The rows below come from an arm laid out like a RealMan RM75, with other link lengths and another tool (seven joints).
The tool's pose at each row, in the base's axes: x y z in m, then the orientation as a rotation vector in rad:
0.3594 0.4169 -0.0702 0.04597 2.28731 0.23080
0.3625 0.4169 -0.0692 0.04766 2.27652 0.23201
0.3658 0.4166 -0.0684 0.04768 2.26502 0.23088
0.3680 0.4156 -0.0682 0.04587 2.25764 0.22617
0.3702 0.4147 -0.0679 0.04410 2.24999 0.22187
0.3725 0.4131 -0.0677 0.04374 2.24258 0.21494
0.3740 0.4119 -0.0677 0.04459 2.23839 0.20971
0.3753 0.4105 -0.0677 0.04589 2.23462 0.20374
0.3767 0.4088 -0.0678 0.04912 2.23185 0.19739
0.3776 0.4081 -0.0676 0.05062 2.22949 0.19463
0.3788 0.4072 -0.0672 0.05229 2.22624 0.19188
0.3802 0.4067 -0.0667 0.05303 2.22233 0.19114
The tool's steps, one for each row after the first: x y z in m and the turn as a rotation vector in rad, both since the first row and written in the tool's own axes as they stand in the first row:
-0.0028 0.0001 0.0017 -0.00125 -0.01071 0.00105
-0.0056 -0.0002 0.0036 -0.00143 -0.02223 0.00009
-0.0073 -0.0013 0.0049 0.00075 -0.02983 -0.00318
-0.0091 -0.0022 0.0062 0.00263 -0.03767 -0.00630
-0.0110 -0.0038 0.0076 0.00691 -0.04556 -0.00928
-0.0121 -0.0051 0.0085 0.01063 -0.05018 -0.01063
-0.0131 -0.0065 0.0093 0.01509 -0.05446 -0.01188
-0.0142 -0.0082 0.0101 0.02054 -0.05787 -0.01179
-0.0150 -0.0089 0.0105 0.02286 -0.06051 -0.01175
-0.0162 -0.0098 0.0110 0.02515 -0.06404 -0.01162
-0.0175 -0.0103 0.0117 0.02561 -0.06802 -0.01153

